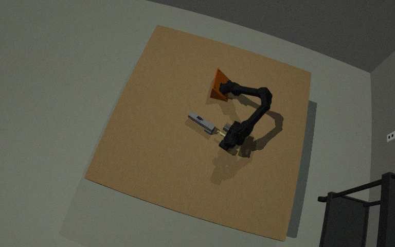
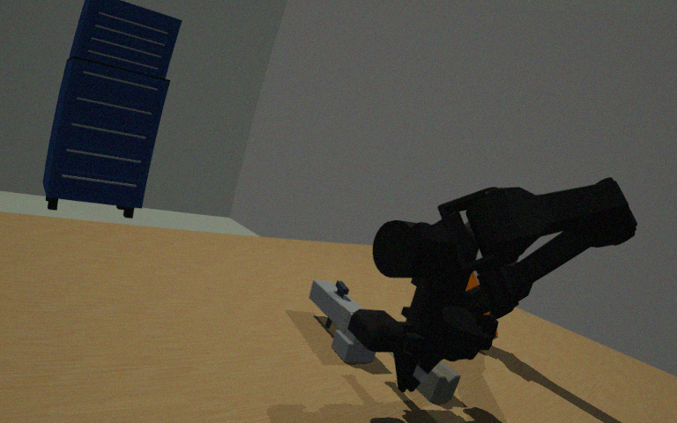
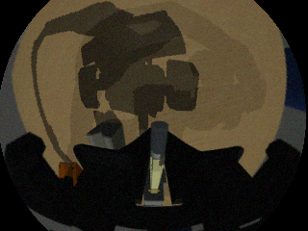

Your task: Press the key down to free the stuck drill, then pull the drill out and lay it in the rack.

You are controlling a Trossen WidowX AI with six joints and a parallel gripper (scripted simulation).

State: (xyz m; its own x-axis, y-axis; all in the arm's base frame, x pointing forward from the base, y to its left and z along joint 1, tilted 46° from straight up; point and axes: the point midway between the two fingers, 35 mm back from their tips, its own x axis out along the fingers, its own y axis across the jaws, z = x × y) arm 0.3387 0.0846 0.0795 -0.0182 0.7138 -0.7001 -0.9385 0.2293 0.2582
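My gripper tip is 4 cm to the left of the drill, 3 cm below it and 1 cm past it. From my gripper tip the other things lie so: dark blue key: 22 cm to the right, 8 cm behind, 3 cm above; grey holder block: 19 cm to the right, 7 cm behind, 1 cm above; grey rack: 8 cm behind, 1 cm to the right, 1 cm below.
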